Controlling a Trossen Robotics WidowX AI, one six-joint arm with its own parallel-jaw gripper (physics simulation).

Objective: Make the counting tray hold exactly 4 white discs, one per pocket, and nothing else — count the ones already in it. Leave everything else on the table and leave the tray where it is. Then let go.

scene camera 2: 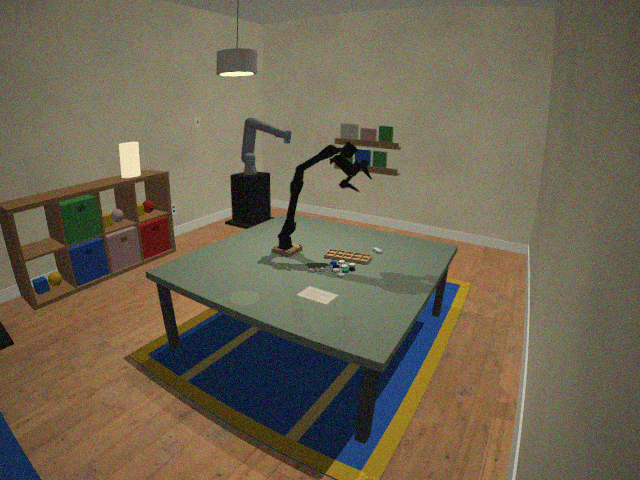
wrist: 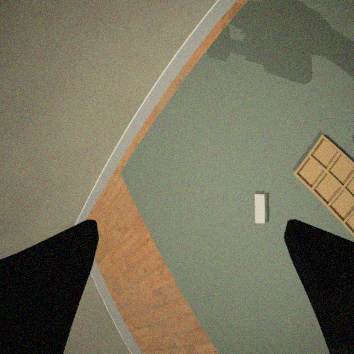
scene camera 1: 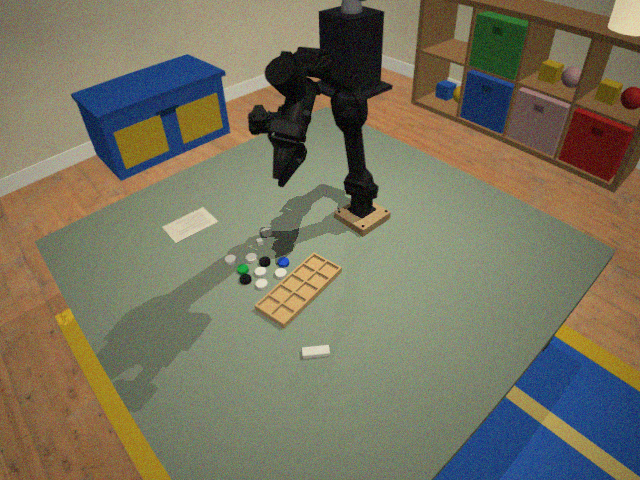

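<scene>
The wooden counting tray [scene camera 1: 269,317] [scene camera 2: 348,260] [wrist: 312,189] has two rows of square pockets, and no disc shows in any pocket in scene camera 1. Beside it lie several loose white discs, including one [scene camera 1: 280,272] near its long side, others [scene camera 1: 260,271] [scene camera 1: 261,283] close by and paler ones [scene camera 1: 250,257] [scene camera 1: 230,259] farther off. Among them are a blue disc [scene camera 1: 283,261], a green disc [scene camera 1: 242,269] and black discs [scene camera 1: 264,261] [scene camera 1: 245,279]. My gripper [scene camera 1: 282,178] [scene camera 2: 364,184] [wrist: 195,231] is open and empty, high above the table.
A small white block [scene camera 1: 315,352] [scene camera 2: 377,250] [wrist: 260,208] lies beyond the tray. A pale sheet [scene camera 1: 189,224] [scene camera 2: 317,295] lies on the discs' other side. Two small pale, shaded items [scene camera 1: 259,241] [scene camera 1: 265,231] lie near the discs; their kind is unclear. The arm's wooden base [scene camera 1: 362,227] stands on the table.
</scene>
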